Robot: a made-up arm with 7 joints. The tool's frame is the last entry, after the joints. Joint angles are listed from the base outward. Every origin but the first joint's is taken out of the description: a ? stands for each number. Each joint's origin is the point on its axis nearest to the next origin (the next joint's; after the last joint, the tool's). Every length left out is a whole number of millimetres.
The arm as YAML. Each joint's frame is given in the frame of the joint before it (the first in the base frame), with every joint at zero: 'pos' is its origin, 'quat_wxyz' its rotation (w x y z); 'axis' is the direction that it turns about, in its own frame. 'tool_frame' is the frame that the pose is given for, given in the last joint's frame.
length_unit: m
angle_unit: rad
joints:
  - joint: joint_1
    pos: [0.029, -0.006, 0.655]
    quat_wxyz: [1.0, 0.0, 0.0, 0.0]
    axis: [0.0, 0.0, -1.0]
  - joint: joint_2
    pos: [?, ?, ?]
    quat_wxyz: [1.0, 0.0, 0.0, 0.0]
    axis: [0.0, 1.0, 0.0]
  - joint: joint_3
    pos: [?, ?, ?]
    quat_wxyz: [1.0, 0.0, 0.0, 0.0]
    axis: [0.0, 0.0, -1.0]
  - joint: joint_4
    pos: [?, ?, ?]
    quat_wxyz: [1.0, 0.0, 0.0, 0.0]
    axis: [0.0, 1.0, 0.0]
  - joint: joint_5
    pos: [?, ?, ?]
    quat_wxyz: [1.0, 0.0, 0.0, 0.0]
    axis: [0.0, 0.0, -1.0]
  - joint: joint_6
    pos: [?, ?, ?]
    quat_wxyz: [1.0, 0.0, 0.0, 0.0]
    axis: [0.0, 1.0, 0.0]
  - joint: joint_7
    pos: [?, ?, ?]
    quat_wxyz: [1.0, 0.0, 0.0, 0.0]
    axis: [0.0, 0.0, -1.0]
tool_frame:
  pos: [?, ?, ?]
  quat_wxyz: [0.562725, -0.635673, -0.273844, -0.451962]
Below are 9 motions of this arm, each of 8 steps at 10 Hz.
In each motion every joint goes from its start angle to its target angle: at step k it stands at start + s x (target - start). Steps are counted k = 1, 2, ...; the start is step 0. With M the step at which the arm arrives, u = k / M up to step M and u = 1 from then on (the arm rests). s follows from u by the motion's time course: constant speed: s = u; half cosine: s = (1 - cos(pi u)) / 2; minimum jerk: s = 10 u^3 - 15 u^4 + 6 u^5.
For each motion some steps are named. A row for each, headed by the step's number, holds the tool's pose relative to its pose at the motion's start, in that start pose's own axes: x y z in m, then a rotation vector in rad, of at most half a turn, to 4 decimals.
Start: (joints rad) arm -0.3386 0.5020 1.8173 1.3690 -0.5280 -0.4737 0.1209
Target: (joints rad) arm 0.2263 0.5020 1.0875 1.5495 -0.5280 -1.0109 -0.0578
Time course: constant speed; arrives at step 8
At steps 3, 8:
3: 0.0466 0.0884 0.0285 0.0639 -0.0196 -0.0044
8: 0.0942 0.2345 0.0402 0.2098 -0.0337 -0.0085

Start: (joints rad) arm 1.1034 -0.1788 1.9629 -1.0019 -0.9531 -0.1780 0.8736
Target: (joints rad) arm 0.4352 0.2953 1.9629 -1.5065 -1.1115 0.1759 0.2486
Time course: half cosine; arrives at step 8
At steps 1, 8:
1: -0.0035 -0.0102 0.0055 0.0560 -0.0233 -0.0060
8: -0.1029 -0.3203 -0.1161 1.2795 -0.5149 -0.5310

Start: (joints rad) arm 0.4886 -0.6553 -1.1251 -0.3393 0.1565 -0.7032 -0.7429
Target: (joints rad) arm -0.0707 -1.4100 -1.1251 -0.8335 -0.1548 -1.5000 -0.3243
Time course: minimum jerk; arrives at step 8
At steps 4, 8:
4: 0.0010 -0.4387 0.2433 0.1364 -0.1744 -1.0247
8: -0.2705 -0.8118 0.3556 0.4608 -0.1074 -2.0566

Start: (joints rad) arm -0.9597 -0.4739 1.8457 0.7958 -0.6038 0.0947 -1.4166
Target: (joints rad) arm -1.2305 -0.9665 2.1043 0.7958 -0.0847 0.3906 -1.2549
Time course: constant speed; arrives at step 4
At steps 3, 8:
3: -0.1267 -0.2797 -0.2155 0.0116 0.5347 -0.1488
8: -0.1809 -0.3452 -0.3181 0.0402 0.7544 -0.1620

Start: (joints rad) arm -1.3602 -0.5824 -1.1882 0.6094 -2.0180 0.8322 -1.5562
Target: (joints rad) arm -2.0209 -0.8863 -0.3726 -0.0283 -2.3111 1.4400 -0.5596
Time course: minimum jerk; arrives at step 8
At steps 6, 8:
6: 0.1171 0.5329 -0.3210 -1.3132 1.1983 0.9756
8: 0.0979 0.5912 -0.3644 -1.4863 1.3095 1.1043

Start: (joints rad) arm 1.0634 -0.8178 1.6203 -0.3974 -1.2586 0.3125 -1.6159
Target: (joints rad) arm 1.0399 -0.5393 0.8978 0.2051 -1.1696 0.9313 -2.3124
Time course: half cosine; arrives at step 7
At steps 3, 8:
3: 0.0027 -0.0061 -0.1426 0.7071 0.0234 -0.0367
8: 0.0104 0.1113 -0.3866 1.8701 0.2049 -0.1254

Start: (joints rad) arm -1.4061 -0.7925 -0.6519 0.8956 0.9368 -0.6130 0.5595
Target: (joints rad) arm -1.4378 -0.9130 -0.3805 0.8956 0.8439 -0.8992 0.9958
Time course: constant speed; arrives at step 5
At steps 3, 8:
3: -0.0177 0.0098 -0.0730 -0.2695 0.3012 -0.0522
8: -0.0345 0.0165 -0.1222 -0.4506 0.5094 -0.0710

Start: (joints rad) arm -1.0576 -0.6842 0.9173 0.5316 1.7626 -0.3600 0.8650
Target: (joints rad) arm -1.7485 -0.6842 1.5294 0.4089 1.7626 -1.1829 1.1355
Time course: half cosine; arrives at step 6
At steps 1, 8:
1: -0.0077 -0.0155 0.0180 0.0092 0.0300 -0.0312
8: -0.1772 -0.2805 0.1629 0.2737 0.5494 -0.4224

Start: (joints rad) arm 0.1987 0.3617 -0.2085 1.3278 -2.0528 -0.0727 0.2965
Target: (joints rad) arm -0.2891 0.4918 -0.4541 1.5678 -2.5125 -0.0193 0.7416
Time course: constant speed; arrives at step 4
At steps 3, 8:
3: 0.1071 0.3158 -0.1303 0.0533 0.2605 0.5919
8: 0.0993 0.4240 -0.1772 0.0541 0.3560 0.7804

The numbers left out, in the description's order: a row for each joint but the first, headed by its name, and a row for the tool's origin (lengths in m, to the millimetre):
joint_2: 0.007 -0.037 0.0
joint_3: -0.003 0.0 0.57
joint_4: 0.007 0.005 0.0
joint_5: -0.007 0.0 0.385
joint_6: 0.011 -0.014 0.0
joint_7: 0.014 0.0 0.098
tool: -0.004 -0.029 0.0

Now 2 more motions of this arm.
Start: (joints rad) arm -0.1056 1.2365 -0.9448 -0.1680 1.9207 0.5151 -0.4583
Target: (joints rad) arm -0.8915 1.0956 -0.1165 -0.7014 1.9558 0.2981 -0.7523
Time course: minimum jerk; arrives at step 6
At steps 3, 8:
3: -0.3476 -0.1394 0.0263 0.1445 0.0746 -0.4910
8: -0.7520 -0.1307 -0.0541 0.4289 0.0444 -1.0265

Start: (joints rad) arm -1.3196 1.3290 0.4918 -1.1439 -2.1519 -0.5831 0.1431
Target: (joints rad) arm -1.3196 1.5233 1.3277 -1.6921 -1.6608 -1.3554 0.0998
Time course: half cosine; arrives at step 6
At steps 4, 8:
4: -0.1782 0.2523 -0.0106 -0.3256 -0.2051 -0.0038
8: -0.2730 0.3169 -0.0136 -0.3043 -0.3215 0.0153

